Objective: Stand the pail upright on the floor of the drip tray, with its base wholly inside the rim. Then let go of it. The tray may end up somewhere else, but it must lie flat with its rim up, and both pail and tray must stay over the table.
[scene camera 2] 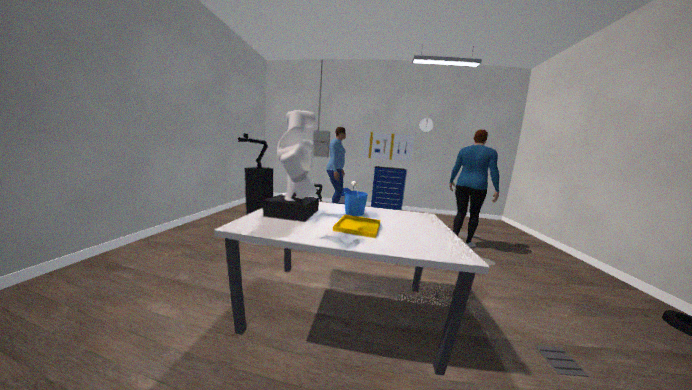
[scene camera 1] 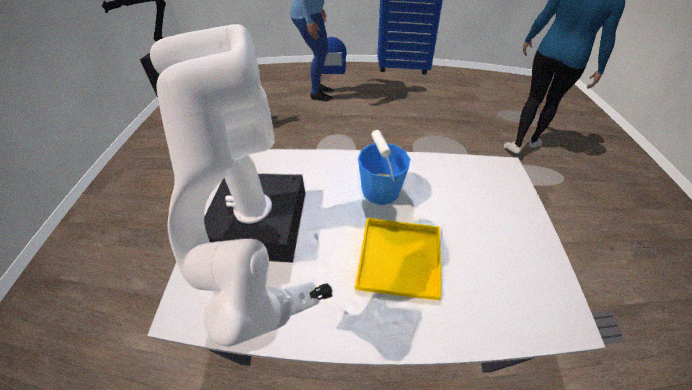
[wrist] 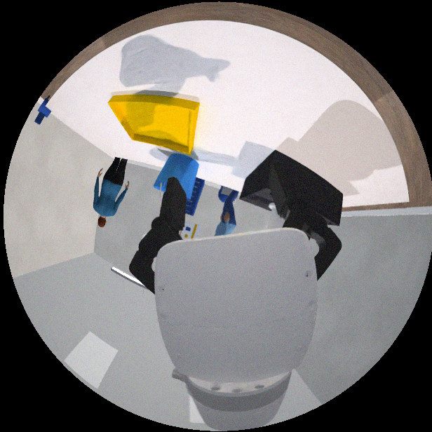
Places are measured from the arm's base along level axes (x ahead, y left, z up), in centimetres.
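Pixels of known places: gripper, fingertip midpoint: (scene camera 2: 312, 203) (scene camera 1: 312, 296); arm's base at its link origin: (scene camera 1: 253, 208).
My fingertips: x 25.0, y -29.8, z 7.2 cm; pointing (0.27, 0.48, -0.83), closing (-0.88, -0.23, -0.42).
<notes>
Ahead of a thing's pixels: the offset from my fingertips to its top centre. "*": to the spot under its first point. Level surfaces: height alone.
A blue pail {* dy +41.7, dx +16.4, dz -6.4 cm} (scene camera 1: 381, 185) (scene camera 2: 355, 204) (wrist: 181, 171) stands upright on the white table, behind the tray and apart from it. Its wire handle is raised, with a white grip {dy +49.5, dx +15.4, dz +6.9 cm} (scene camera 1: 381, 143) (scene camera 2: 353, 184) above the rim. The yellow drip tray {dy +20.9, dx +23.3, dz -15.3 cm} (scene camera 1: 390, 255) (scene camera 2: 357, 227) (wrist: 165, 120) lies flat with its rim up. My gripper (scene camera 1: 321, 291) (scene camera 2: 318, 189) (wrist: 224, 177) is open, with nothing between its fingers. It is in the air to the left of the tray in the first scene view, well apart from tray and pail.
The black base block (scene camera 1: 287, 220) (scene camera 2: 290, 209) (wrist: 305, 185) stands on the left part of the table {dz -18.0 cm} (scene camera 1: 505, 260) (scene camera 2: 415, 242) (wrist: 280, 90), left of the pail. Two people and a blue cabinet (scene camera 1: 409, 35) (scene camera 2: 389, 187) stand on the floor beyond the table.
</notes>
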